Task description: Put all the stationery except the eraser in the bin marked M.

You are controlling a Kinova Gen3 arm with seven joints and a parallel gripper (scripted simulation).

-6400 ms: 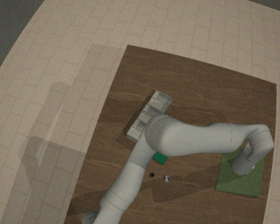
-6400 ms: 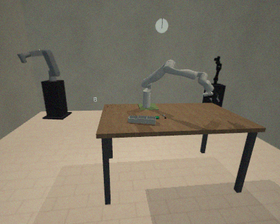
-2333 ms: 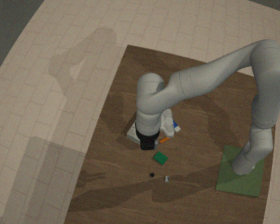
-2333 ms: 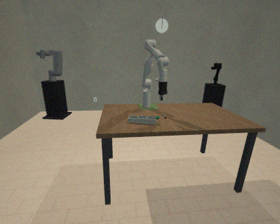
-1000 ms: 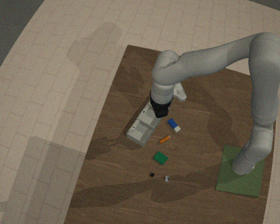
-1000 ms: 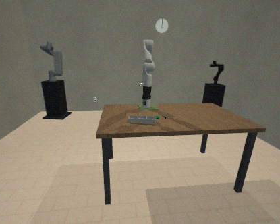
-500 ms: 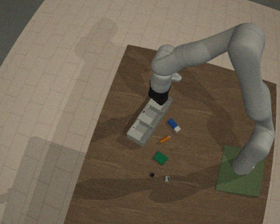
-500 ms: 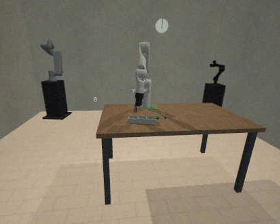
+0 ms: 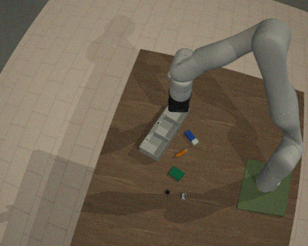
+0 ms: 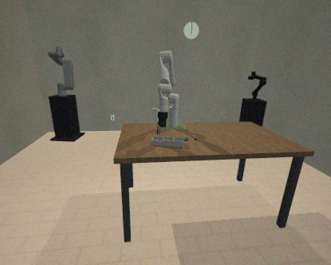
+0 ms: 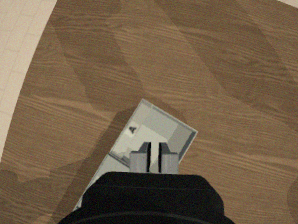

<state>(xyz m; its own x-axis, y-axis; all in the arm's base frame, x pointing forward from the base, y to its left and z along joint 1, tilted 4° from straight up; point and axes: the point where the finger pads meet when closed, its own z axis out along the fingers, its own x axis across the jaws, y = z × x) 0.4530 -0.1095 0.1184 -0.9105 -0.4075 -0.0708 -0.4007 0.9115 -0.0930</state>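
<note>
Now: hand 80 mm to the right of the bin, 70 mm above it and 10 mm short of it. The rest, counted from my hand: orange stick-like thing 140 mm to the left, 90 mm below, 80 mm behind; then white eraser 100 mm behind, 90 mm below, 60 mm to the left; then green notepad 220 mm to the left, 100 mm behind, 90 mm below.
</note>
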